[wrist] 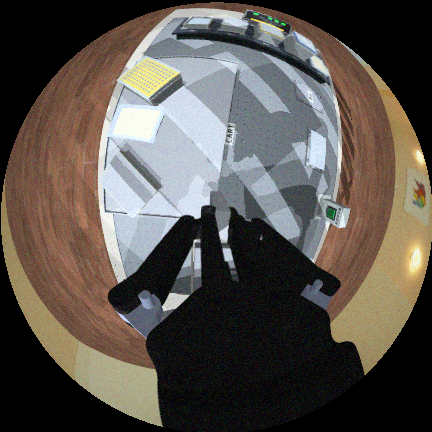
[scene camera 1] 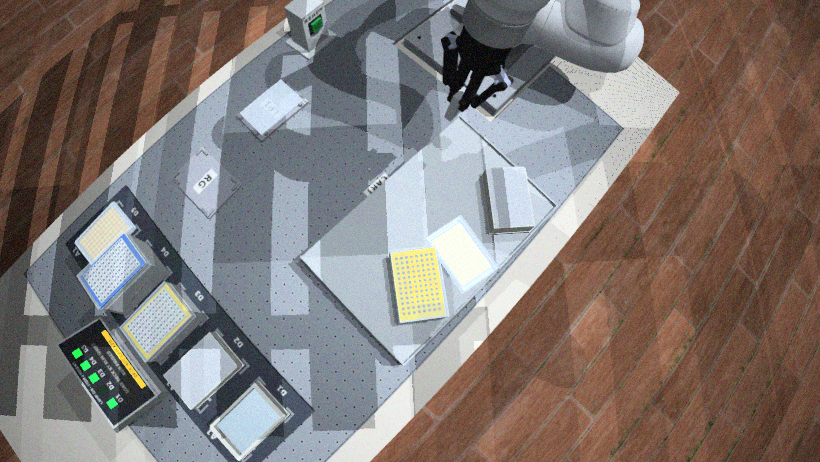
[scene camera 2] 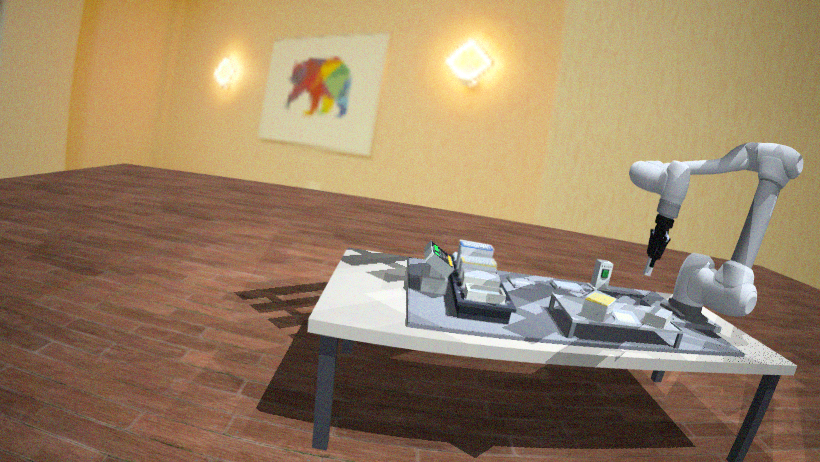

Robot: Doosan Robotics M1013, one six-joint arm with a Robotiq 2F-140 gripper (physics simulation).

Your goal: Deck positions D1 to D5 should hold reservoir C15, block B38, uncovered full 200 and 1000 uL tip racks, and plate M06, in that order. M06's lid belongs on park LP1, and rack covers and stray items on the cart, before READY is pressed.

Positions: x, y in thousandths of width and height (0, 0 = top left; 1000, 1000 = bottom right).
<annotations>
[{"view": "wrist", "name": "my gripper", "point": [497, 466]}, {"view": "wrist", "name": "device with green display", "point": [781, 497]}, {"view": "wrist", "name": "cart mat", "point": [429, 367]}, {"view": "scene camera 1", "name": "my gripper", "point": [552, 248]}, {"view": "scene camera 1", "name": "device with green display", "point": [379, 75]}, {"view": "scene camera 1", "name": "cart mat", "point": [540, 393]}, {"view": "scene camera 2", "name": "my gripper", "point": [788, 594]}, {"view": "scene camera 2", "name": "cart mat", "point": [699, 661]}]
</annotations>
